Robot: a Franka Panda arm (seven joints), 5 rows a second.
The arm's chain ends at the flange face. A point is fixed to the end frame.
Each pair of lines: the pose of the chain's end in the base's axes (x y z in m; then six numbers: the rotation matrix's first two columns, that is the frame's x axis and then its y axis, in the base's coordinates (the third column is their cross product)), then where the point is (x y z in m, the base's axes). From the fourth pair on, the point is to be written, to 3 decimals.
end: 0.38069, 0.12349, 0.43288, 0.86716, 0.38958, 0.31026, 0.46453, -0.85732, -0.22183
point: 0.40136 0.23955 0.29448
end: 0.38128, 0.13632, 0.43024, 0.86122, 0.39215, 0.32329, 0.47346, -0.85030, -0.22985
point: 0.40219 0.25450 0.29368
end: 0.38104, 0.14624, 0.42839, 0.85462, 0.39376, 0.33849, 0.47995, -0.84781, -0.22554
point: 0.40372 0.26502 0.29264
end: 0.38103, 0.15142, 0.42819, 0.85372, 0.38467, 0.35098, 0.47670, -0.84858, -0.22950
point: 0.406 0.271 0.294
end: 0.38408, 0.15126, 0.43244, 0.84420, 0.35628, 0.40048, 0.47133, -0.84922, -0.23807
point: 0.417 0.275 0.304
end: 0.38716, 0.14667, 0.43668, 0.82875, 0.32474, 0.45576, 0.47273, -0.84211, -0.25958
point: 0.427 0.277 0.316
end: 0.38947, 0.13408, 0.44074, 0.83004, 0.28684, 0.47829, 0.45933, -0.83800, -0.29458
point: 0.433 0.269 0.327
